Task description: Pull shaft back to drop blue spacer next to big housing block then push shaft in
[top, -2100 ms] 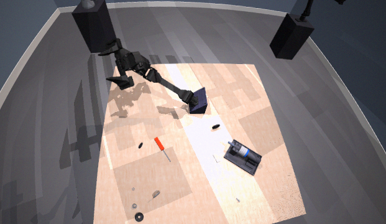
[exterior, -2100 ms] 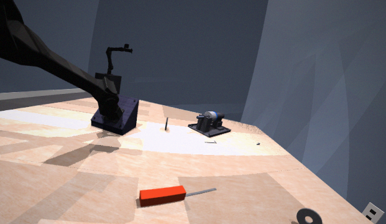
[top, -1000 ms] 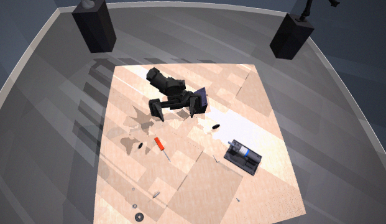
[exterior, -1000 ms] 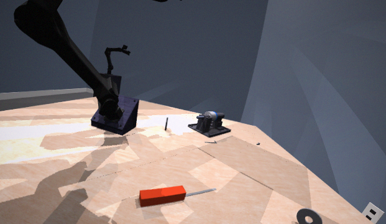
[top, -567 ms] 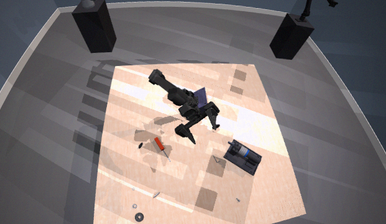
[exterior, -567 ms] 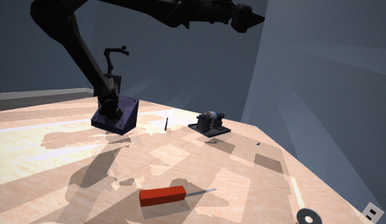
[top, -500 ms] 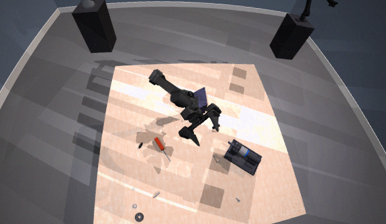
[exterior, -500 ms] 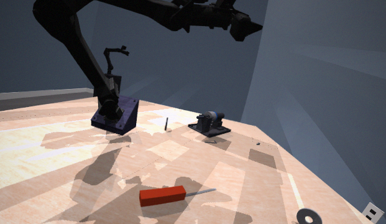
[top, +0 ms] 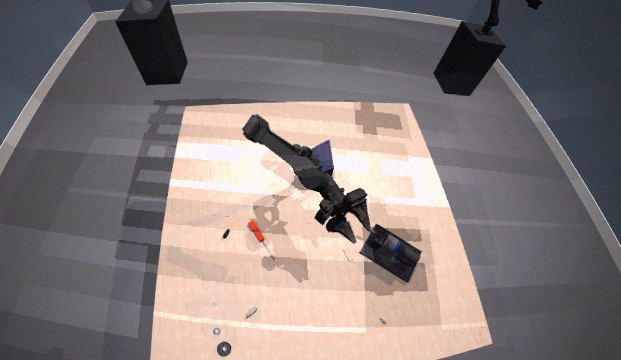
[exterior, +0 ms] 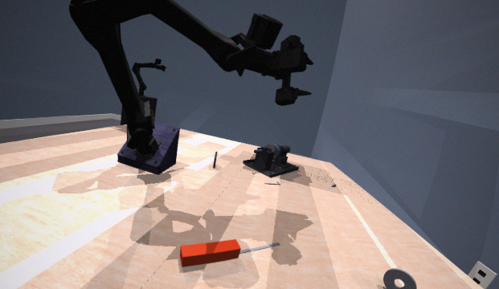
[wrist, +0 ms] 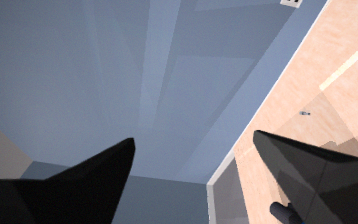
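Now: the pale spacer 60 mm behind my gripper tip, 190 mm to the left of it and 280 mm below it. Round my gripper tip: blue spacer (30 mm behind, 220 mm to the left, 280 mm below); allen key (20 mm behind, 50 mm to the left, 350 mm below).
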